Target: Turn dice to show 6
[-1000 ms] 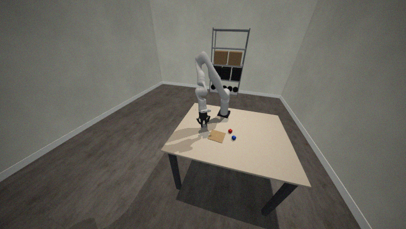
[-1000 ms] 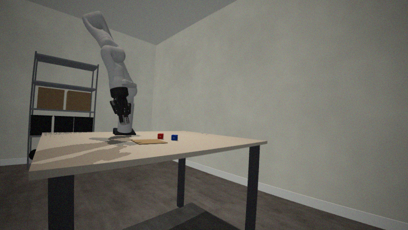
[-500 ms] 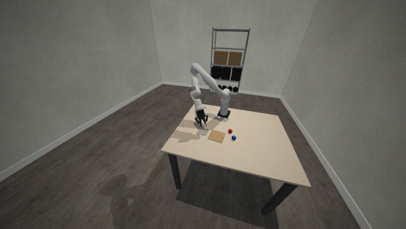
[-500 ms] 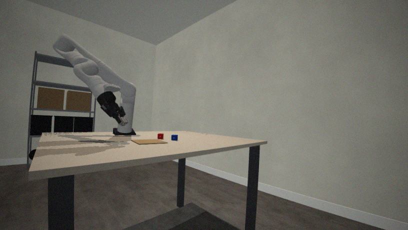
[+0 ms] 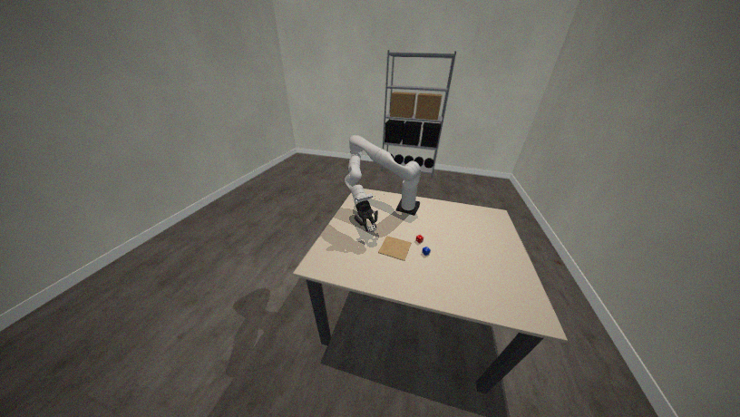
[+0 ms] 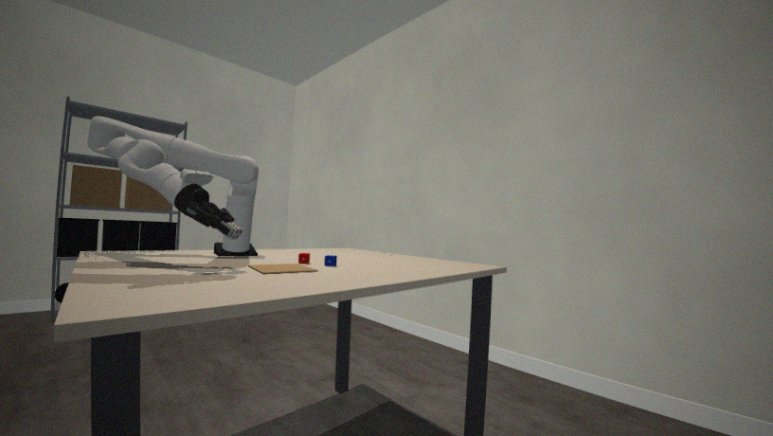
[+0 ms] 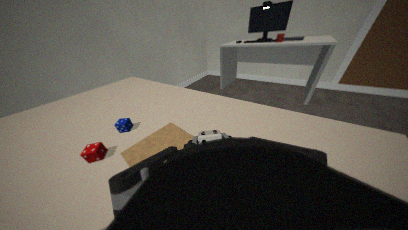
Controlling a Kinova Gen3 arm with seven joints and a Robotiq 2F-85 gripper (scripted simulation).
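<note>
My gripper is now 10 mm past the tan mat, 140 mm to the right of it and 100 mm above it. From my hand the other things lie so: white die (right at my hand); blue die (20 mm behind, 290 mm to the left, 90 mm below); red die (100 mm behind, 250 mm to the left, 90 mm below).
</note>
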